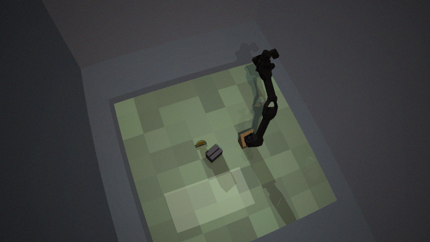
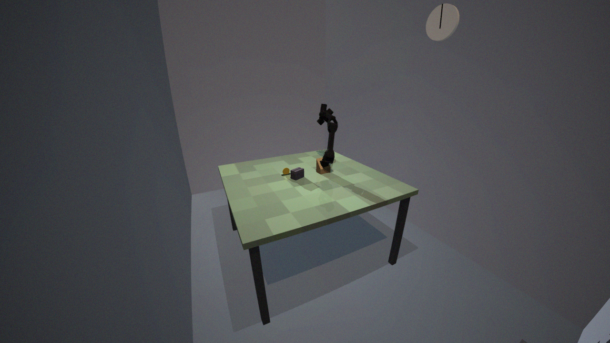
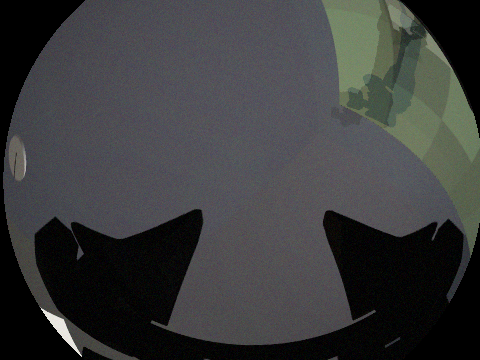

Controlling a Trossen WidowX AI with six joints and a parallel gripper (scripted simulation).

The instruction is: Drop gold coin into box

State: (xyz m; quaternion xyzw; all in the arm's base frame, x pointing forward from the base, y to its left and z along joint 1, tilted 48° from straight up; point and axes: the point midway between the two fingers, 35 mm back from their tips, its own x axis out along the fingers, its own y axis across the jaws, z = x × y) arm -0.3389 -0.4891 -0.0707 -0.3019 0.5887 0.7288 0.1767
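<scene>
My gripper tip is now 65 cm short of the thin gold coin, 38 cm above it and 26 cm to the right of it.
</scene>
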